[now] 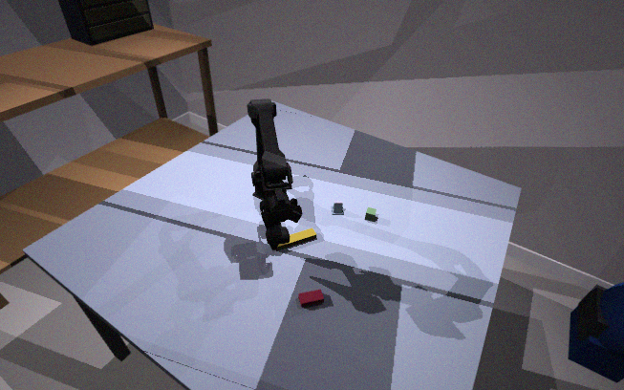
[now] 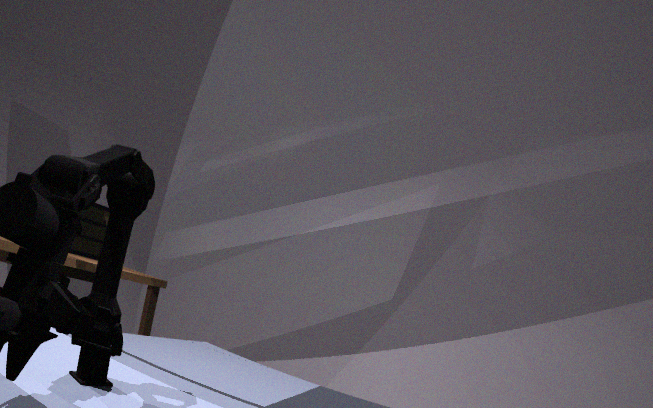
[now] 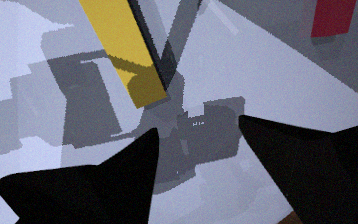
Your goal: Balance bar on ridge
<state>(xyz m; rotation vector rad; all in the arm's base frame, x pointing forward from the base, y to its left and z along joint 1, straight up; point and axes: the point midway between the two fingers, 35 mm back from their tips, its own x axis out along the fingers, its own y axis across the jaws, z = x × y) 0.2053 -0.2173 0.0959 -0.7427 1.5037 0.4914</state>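
My gripper tip is 90 mm to the right of the yellow bar, 50 mm above it and 20 mm short of it. Round my gripper tip: green cube 340 mm to the left, 180 mm ahead, 50 mm below; then red flat block 190 mm ahead, 70 mm to the right, 50 mm below.
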